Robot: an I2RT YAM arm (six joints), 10 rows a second.
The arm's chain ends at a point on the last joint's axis. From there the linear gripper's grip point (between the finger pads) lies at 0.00 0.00 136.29 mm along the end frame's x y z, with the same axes.
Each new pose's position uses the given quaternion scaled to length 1; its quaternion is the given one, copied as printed.
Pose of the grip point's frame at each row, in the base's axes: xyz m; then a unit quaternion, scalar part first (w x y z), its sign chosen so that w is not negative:
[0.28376 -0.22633 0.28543 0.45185 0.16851 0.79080 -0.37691]
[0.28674 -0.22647 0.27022 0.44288 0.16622 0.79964 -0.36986]
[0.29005 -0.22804 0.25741 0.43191 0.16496 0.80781 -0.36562]
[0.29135 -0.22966 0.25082 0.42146 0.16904 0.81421 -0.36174]
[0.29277 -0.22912 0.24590 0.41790 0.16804 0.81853 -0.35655]
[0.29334 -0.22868 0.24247 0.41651 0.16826 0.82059 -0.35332]
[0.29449 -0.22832 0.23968 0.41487 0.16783 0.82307 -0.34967]
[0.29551 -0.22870 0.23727 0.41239 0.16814 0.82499 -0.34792]
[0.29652 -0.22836 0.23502 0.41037 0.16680 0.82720 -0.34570]
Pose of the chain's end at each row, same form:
[0.20367 -0.12433 0.32734 0.45185 0.16851 0.79080 -0.37691]
[0.20696 -0.12579 0.31576 0.44288 0.16622 0.79964 -0.36986]
[0.21139 -0.12811 0.30641 0.43191 0.16496 0.80781 -0.36562]
[0.21448 -0.12996 0.30302 0.42146 0.16904 0.81421 -0.36174]
[0.21586 -0.13043 0.29993 0.41790 0.16804 0.81853 -0.35655]
[0.21638 -0.13055 0.29744 0.41651 0.16826 0.82059 -0.35332]
[0.21741 -0.13089 0.29573 0.41487 0.16783 0.82307 -0.34967]
[0.21872 -0.13156 0.29421 0.41239 0.16814 0.82499 -0.34792]
[0.21971 -0.13175 0.29283 0.41037 0.16680 0.82720 -0.34570]

